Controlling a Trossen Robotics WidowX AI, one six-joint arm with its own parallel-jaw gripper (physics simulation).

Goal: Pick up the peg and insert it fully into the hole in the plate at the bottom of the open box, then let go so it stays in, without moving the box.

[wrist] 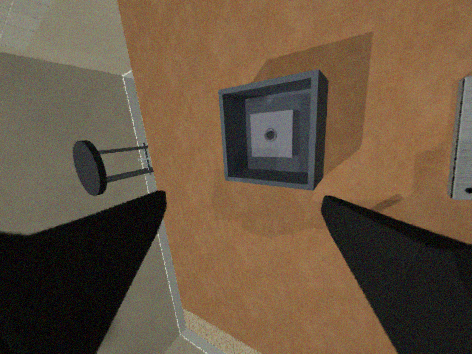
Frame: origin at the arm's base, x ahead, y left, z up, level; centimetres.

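Seen in the pictures: gripper, between the fingertips: (244, 200).
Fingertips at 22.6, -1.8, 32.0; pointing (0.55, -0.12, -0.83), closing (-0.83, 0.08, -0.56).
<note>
Pixels of each thing's top centre, then the offset from my fingertips to it, as dx, dy, dz. "pt": a spot on its surface instead. Level surfaces: height alone.
- open dark grey box, centre of its top: (261, 136) +10.5, -2.4, -24.5
- light grey square plate, centre of its top: (269, 135) +10.5, -2.4, -28.2
- round hole, a spot on its surface: (270, 134) pt +11.4, -2.4, -30.6
- brown table, height of its surface: dz -34.2
The open dark grey box (314, 125) stands upright on the brown table, above the middle of the view. The light grey square plate (261, 147) lies at its bottom. The round hole (270, 134) near the plate's middle shows as a dark ring with a greyer centre; I cannot tell whether the peg sits in it. No peg stands out elsewhere in the view. My gripper (244, 200) is wide open and empty, with its two black fingers apart, and in the view its tips lie just below the box.
The brown table (240, 280) has its edge running down the left. A dark round disc (90, 168) on two thin rods shows beyond that edge. A light grey metal object (463, 140) is partly in view at the right. The box's shadow falls to its upper right.
</note>
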